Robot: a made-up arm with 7 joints. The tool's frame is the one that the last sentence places. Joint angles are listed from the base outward.
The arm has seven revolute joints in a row. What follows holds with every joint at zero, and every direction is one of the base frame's. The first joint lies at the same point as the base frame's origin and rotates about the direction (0, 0.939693, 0.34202), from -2.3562 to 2.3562 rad. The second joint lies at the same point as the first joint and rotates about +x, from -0.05 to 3.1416 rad. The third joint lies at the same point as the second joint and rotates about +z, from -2.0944 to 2.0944 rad. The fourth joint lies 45.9 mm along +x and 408.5 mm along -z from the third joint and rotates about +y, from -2.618 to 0.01 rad. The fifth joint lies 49.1 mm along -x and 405.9 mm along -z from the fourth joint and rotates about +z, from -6.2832 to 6.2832 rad. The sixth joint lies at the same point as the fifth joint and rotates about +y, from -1.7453 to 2.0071 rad. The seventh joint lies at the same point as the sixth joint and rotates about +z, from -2.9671 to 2.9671 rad. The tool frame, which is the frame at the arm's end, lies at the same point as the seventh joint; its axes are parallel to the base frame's.
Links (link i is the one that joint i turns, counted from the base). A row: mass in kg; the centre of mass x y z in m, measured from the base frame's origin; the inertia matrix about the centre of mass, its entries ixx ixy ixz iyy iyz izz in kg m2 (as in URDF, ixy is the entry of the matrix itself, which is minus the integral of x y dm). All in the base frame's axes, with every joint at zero. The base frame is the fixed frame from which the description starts. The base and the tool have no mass.
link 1: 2.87; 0.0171 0.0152 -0.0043; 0.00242 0 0 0.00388 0.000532 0.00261
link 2: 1.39; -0.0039 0.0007 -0.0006; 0.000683 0 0 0.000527 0 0.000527
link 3: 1.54; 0.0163 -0.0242 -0.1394; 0.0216 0 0.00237 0.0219 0 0.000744
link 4: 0.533; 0.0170 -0.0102 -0.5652; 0.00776 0 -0.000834 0.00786 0 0.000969
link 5: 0.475; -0.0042 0.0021 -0.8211; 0.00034 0 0 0.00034 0 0.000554
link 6: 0.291; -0.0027 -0.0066 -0.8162; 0.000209 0 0 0.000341 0 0.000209
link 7: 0.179; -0.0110 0.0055 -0.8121; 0.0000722 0 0 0.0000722 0 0.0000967
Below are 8 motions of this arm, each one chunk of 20 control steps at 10 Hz.
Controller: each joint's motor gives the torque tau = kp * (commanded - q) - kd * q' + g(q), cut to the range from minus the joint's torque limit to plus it. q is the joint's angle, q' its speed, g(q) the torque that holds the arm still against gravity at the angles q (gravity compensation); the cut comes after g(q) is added. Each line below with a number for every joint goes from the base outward.
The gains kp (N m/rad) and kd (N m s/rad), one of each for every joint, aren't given. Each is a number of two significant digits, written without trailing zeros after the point. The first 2 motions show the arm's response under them.
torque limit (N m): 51 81 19 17 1.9 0.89 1.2
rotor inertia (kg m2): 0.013 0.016 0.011 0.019 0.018 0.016 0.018
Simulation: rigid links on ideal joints. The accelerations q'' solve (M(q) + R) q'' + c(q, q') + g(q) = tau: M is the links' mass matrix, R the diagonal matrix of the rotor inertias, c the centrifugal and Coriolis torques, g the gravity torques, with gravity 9.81 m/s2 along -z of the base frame. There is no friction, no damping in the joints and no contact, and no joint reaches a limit. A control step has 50 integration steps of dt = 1/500 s. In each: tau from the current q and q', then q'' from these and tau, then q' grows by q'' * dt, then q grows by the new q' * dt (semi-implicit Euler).
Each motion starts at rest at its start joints. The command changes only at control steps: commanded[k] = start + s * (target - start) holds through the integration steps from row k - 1 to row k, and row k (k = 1, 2, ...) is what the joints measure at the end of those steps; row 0 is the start. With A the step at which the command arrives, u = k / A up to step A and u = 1 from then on. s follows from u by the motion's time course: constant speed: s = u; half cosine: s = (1 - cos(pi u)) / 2; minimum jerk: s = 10 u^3 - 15 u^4 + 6 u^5; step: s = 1 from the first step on.
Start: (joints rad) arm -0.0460 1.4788 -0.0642 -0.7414 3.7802 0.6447 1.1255
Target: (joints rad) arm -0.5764 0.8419 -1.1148 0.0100 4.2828 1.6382 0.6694
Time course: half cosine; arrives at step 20
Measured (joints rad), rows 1 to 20:
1: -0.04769 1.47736 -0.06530 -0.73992 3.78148 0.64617 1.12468
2: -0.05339 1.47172 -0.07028 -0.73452 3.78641 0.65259 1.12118
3: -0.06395 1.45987 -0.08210 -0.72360 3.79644 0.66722 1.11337
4: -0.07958 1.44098 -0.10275 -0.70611 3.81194 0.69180 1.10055
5: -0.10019 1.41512 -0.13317 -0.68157 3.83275 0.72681 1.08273
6: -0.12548 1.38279 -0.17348 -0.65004 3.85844 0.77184 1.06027
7: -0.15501 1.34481 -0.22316 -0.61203 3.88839 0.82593 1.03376
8: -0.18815 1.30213 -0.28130 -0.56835 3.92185 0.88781 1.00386
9: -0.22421 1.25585 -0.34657 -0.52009 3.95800 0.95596 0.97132
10: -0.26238 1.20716 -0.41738 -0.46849 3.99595 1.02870 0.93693
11: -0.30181 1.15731 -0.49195 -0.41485 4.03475 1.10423 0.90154
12: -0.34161 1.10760 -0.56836 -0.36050 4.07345 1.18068 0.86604
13: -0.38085 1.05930 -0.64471 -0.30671 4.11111 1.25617 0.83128
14: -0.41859 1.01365 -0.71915 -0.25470 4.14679 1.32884 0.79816
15: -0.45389 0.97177 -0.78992 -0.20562 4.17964 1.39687 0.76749
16: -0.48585 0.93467 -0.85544 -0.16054 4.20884 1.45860 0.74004
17: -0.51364 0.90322 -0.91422 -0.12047 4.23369 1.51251 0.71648
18: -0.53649 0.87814 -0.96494 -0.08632 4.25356 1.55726 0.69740
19: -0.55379 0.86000 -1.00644 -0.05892 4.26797 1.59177 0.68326
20: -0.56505 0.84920 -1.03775 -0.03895 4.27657 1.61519 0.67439
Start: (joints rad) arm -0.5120 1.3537 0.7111 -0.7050 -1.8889 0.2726 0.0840
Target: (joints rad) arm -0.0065 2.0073 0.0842 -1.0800 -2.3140 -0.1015 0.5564
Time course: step
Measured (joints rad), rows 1 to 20:
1: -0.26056 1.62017 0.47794 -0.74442 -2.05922 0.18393 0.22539
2: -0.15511 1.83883 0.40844 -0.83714 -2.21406 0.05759 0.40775
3: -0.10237 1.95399 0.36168 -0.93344 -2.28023 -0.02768 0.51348
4: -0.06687 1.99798 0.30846 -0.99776 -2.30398 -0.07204 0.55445
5: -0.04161 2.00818 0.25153 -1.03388 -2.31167 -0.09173 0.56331
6: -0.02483 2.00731 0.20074 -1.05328 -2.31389 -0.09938 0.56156
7: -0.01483 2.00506 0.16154 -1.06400 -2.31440 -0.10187 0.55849
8: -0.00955 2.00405 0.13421 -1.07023 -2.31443 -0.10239 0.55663
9: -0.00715 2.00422 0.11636 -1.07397 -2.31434 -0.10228 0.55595
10: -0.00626 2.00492 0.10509 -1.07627 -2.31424 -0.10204 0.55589
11: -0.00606 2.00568 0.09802 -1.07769 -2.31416 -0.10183 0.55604
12: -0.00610 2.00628 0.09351 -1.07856 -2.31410 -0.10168 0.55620
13: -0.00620 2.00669 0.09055 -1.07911 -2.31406 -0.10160 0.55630
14: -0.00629 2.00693 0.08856 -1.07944 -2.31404 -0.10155 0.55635
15: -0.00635 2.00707 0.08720 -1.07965 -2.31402 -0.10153 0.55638
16: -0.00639 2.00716 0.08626 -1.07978 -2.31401 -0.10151 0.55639
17: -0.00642 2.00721 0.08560 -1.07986 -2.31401 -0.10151 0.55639
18: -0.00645 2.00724 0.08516 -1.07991 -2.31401 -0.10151 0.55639
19: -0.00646 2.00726 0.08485 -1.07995 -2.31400 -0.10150 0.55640
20: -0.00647 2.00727 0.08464 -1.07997 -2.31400 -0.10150 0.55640
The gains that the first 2 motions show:
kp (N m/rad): 83 110 16 24 3.7 1.3 1.8
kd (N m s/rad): 14 16 4.7 6.1 0.53 0.26 0.29
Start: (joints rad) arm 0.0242 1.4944 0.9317 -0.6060 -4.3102 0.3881 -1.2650
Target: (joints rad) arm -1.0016 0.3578 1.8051 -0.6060 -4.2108 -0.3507 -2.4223
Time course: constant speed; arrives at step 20
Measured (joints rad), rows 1 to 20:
1: 0.00004 1.47198 0.94886 -0.61265 -4.30855 0.37928 -1.28258
2: -0.03600 1.43064 0.97250 -0.61563 -4.30468 0.35816 -1.32210
3: -0.07821 1.37884 1.00066 -0.61418 -4.29994 0.32861 -1.37423
4: -0.12402 1.32275 1.03258 -0.61083 -4.29496 0.29458 -1.43139
5: -0.17208 1.26550 1.06761 -0.60753 -4.28993 0.25854 -1.48980
6: -0.22154 1.20827 1.10507 -0.60510 -4.28491 0.22175 -1.54818
7: -0.27184 1.15127 1.14434 -0.60360 -4.27990 0.18476 -1.60631
8: -0.32260 1.09445 1.18492 -0.60278 -4.27490 0.14777 -1.66426
9: -0.37361 1.03769 1.22642 -0.60238 -4.26991 0.11081 -1.72214
10: -0.42474 0.98092 1.26857 -0.60220 -4.26493 0.07388 -1.77998
11: -0.47594 0.92412 1.31117 -0.60214 -4.25995 0.03697 -1.83783
12: -0.52717 0.86730 1.35409 -0.60213 -4.25497 0.00007 -1.89567
13: -0.57844 0.81045 1.39721 -0.60214 -4.25000 -0.03682 -1.95351
14: -0.62973 0.75360 1.44046 -0.60218 -4.24502 -0.07371 -2.01135
15: -0.68105 0.69675 1.48381 -0.60224 -4.24005 -0.11060 -2.06919
16: -0.73240 0.63990 1.52720 -0.60230 -4.23507 -0.14749 -2.12703
17: -0.78378 0.58305 1.57061 -0.60237 -4.23009 -0.18438 -2.18487
18: -0.83520 0.52622 1.61402 -0.60244 -4.22512 -0.22127 -2.24271
19: -0.88666 0.46938 1.65742 -0.60250 -4.22014 -0.25817 -2.30054
20: -0.93815 0.41256 1.70080 -0.60256 -4.21517 -0.29507 -2.35838

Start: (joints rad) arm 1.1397 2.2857 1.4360 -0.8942 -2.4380 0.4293 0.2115
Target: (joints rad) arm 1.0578 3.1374 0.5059 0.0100 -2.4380 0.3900 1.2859
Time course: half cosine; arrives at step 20
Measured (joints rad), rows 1 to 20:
1: 1.13940 2.28789 1.43443 -0.89181 -2.43797 0.42928 0.21348
2: 1.13844 2.29610 1.42855 -0.88382 -2.43791 0.42910 0.22188
3: 1.13673 2.31273 1.41640 -0.86912 -2.43784 0.42861 0.24049
4: 1.13428 2.33862 1.39672 -0.84714 -2.43779 0.42770 0.27087
5: 1.13114 2.37357 1.36888 -0.81761 -2.43777 0.42633 0.31301
6: 1.12739 2.41683 1.33278 -0.78054 -2.43778 0.42453 0.36600
7: 1.12310 2.46731 1.28880 -0.73631 -2.43781 0.42235 0.42849
8: 1.11837 2.52374 1.23770 -0.68560 -2.43786 0.41983 0.49890
9: 1.11325 2.58470 1.18061 -0.62940 -2.43792 0.41705 0.57547
10: 1.10782 2.64868 1.11885 -0.56887 -2.43800 0.41409 0.65631
11: 1.10211 2.71414 1.05393 -0.50537 -2.43808 0.41102 0.73943
12: 1.09619 2.77949 0.98744 -0.44033 -2.43815 0.40793 0.82279
13: 1.09014 2.84317 0.92096 -0.37526 -2.43821 0.40489 0.90435
14: 1.08406 2.90368 0.85604 -0.31171 -2.43826 0.40198 0.98210
15: 1.07810 2.95955 0.79416 -0.25120 -2.43828 0.39928 1.05412
16: 1.07246 3.00944 0.73671 -0.19522 -2.43829 0.39684 1.11864
17: 1.06735 3.05210 0.68500 -0.14516 -2.43828 0.39473 1.17405
18: 1.06296 3.08646 0.64021 -0.10228 -2.43826 0.39299 1.21898
19: 1.05948 3.11162 0.60342 -0.06768 -2.43824 0.39167 1.25232
20: 1.05706 3.12691 0.57554 -0.04227 -2.43821 0.39078 1.27326

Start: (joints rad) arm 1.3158 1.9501 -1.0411 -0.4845 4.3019 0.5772 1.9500
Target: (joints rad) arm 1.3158 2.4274 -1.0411 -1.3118 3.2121 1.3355 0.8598
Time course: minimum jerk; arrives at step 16
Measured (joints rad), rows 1 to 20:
1: 1.31582 1.95055 -1.04116 -0.48516 4.30090 0.57760 1.94929
2: 1.31590 1.95370 -1.04150 -0.48963 4.29380 0.58067 1.94395
3: 1.31603 1.96266 -1.04211 -0.50184 4.27330 0.59047 1.92717
4: 1.31615 1.97999 -1.04279 -0.52500 4.23348 0.61124 1.89238
5: 1.31622 2.00702 -1.04336 -0.56112 4.17147 0.64593 1.83561
6: 1.31620 2.04365 -1.04365 -0.61074 4.08762 0.69555 1.75625
7: 1.31609 2.08848 -1.04355 -0.67301 3.98508 0.75908 1.65681
8: 1.31590 2.13918 -1.04300 -0.74570 3.86914 0.83382 1.54228
9: 1.31565 2.19276 -1.04198 -0.82554 3.74652 0.91575 1.41931
10: 1.31539 2.24595 -1.04055 -0.90846 3.62463 1.00010 1.29538
11: 1.31515 2.29552 -1.03883 -0.99004 3.51083 1.08180 1.17809
12: 1.31498 2.33861 -1.03705 -1.06590 3.41165 1.15604 1.07435
13: 1.31491 2.37308 -1.03544 -1.13222 3.33211 1.21877 0.98963
14: 1.31493 2.39783 -1.03426 -1.18627 3.27491 1.26725 0.92727
15: 1.31505 2.41310 -1.03372 -1.22692 3.23972 1.30056 0.88766
16: 1.31526 2.42076 -1.03399 -1.25533 3.22243 1.32013 0.86753
17: 1.31552 2.42407 -1.03510 -1.27472 3.21557 1.32982 0.86005
18: 1.31575 2.42547 -1.03653 -1.28780 3.21318 1.33388 0.85848
19: 1.31588 2.42613 -1.03784 -1.29644 3.21240 1.33529 0.85878
20: 1.31593 2.42652 -1.03886 -1.30203 3.21216 1.33564 0.85930

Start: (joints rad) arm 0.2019 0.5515 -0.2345 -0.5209 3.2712 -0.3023 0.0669
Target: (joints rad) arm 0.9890 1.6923 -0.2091 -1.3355 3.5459 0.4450 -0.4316
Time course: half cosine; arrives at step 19
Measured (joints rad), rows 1 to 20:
1: 0.20384 0.55438 -0.23535 -0.52360 3.27195 -0.30108 0.06584
2: 0.21124 0.56578 -0.23725 -0.53238 3.27484 -0.29572 0.06143
3: 0.22656 0.58976 -0.23905 -0.54800 3.28079 -0.28354 0.05177
4: 0.25103 0.62769 -0.24002 -0.57048 3.29007 -0.26311 0.03615
5: 0.28484 0.67920 -0.23998 -0.59968 3.30257 -0.23414 0.01462
6: 0.32740 0.74293 -0.23901 -0.63535 3.31797 -0.19705 -0.01233
7: 0.37759 0.81708 -0.23727 -0.67704 3.33585 -0.15269 -0.04398
8: 0.43391 0.89954 -0.23490 -0.72412 3.35570 -0.10221 -0.07946
9: 0.49460 0.98801 -0.23199 -0.77581 3.37697 -0.04695 -0.11777
10: 0.55772 1.08005 -0.22863 -0.83120 3.39909 0.01160 -0.15788
11: 0.62131 1.17311 -0.22487 -0.88931 3.42144 0.07182 -0.19865
12: 0.68349 1.26463 -0.22076 -0.94898 3.44341 0.13206 -0.23896
13: 0.74261 1.35211 -0.21640 -1.00886 3.46443 0.19067 -0.27770
14: 0.79725 1.43316 -0.21197 -1.06740 3.48391 0.24601 -0.31380
15: 0.84623 1.50557 -0.20772 -1.12289 3.50134 0.29658 -0.34630
16: 0.88848 1.56738 -0.20393 -1.17356 3.51623 0.34097 -0.37432
17: 0.92303 1.61695 -0.20086 -1.21772 3.52819 0.37799 -0.39711
18: 0.94902 1.65297 -0.19867 -1.25386 3.53689 0.40663 -0.41407
19: 0.96571 1.67454 -0.19740 -1.28075 3.54210 0.42612 -0.42473
20: 0.97519 1.68468 -0.19770 -1.29929 3.54447 0.43715 -0.42983

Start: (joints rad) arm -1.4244 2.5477 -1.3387 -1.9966 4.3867 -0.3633 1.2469
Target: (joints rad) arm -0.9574 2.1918 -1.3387 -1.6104 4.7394 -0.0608 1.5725
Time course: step
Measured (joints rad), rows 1 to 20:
1: -1.22304 2.38919 -1.28893 -1.85625 4.53236 -0.28629 1.34310
2: -1.10216 2.27775 -1.30041 -1.78038 4.65765 -0.18724 1.46738
3: -1.03389 2.22530 -1.32395 -1.73221 4.71138 -0.12129 1.54021
4: -0.99688 2.20390 -1.34009 -1.69579 4.73078 -0.08631 1.56972
5: -0.97757 2.19622 -1.34715 -1.66827 4.73714 -0.07025 1.57715
6: -0.96776 2.19374 -1.34850 -1.64849 4.73900 -0.06374 1.57670
7: -0.96281 2.19297 -1.34729 -1.63496 4.73945 -0.06143 1.57482
8: -0.96029 2.19265 -1.34537 -1.62605 4.73950 -0.06077 1.57346
9: -0.95899 2.19245 -1.34355 -1.62032 4.73947 -0.06066 1.57279
10: -0.95830 2.19227 -1.34210 -1.61667 4.73944 -0.06069 1.57254
11: -0.95792 2.19213 -1.34104 -1.61437 4.73942 -0.06073 1.57248
12: -0.95770 2.19202 -1.34028 -1.61292 4.73941 -0.06076 1.57248
13: -0.95758 2.19195 -1.33976 -1.61200 4.73940 -0.06078 1.57249
14: -0.95751 2.19190 -1.33941 -1.61141 4.73940 -0.06079 1.57250
15: -0.95747 2.19186 -1.33917 -1.61105 4.73940 -0.06079 1.57250
16: -0.95744 2.19184 -1.33901 -1.61081 4.73940 -0.06080 1.57250
17: -0.95743 2.19183 -1.33891 -1.61066 4.73940 -0.06080 1.57250
18: -0.95742 2.19182 -1.33884 -1.61057 4.73940 -0.06080 1.57250
19: -0.95741 2.19181 -1.33879 -1.61051 4.73940 -0.06080 1.57250
20: -0.95741 2.19181 -1.33876 -1.61047 4.73940 -0.06080 1.57250

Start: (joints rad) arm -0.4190 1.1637 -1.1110 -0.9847 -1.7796 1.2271 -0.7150
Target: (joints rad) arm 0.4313 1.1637 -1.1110 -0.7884 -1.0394 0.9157 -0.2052
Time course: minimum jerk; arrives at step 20
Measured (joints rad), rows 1 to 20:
1: -0.41867 1.16370 -1.11083 -0.98469 -1.77924 1.22702 -0.71482
2: -0.41627 1.16369 -1.10979 -0.98455 -1.77665 1.22635 -0.71348
3: -0.40895 1.16368 -1.10766 -0.98379 -1.76900 1.22418 -0.70917
4: -0.39381 1.16367 -1.10482 -0.98176 -1.75372 1.21945 -0.70002
5: -0.36861 1.16363 -1.10190 -0.97778 -1.72911 1.21127 -0.68463
6: -0.33216 1.16354 -1.09953 -0.97142 -1.69449 1.19910 -0.66230
7: -0.28434 1.16336 -1.09812 -0.96245 -1.65008 1.18278 -0.63305
8: -0.22606 1.16310 -1.09789 -0.95092 -1.59692 1.16255 -0.59749
9: -0.15905 1.16278 -1.09887 -0.93709 -1.53669 1.13894 -0.55672
10: -0.08565 1.16244 -1.10093 -0.92141 -1.47155 1.11275 -0.51218
11: -0.00864 1.16215 -1.10385 -0.90442 -1.40400 1.08496 -0.46559
12: 0.06895 1.16194 -1.10735 -0.88676 -1.33668 1.05665 -0.41874
13: 0.14407 1.16186 -1.11114 -0.86910 -1.27221 1.02895 -0.37349
14: 0.21383 1.16194 -1.11492 -0.85211 -1.21306 1.00291 -0.33158
15: 0.27565 1.16215 -1.11841 -0.83642 -1.16133 0.97952 -0.29454
16: 0.32754 1.16248 -1.12138 -0.82257 -1.11864 0.95955 -0.26357
17: 0.36823 1.16285 -1.12363 -0.81101 -1.08592 0.94352 -0.23945
18: 0.39736 1.16322 -1.12499 -0.80200 -1.06324 0.93165 -0.22239
19: 0.41572 1.16352 -1.12530 -0.79562 -1.04969 0.92377 -0.21192
20: 0.42538 1.16373 -1.12442 -0.79166 -1.04317 0.91924 -0.20677

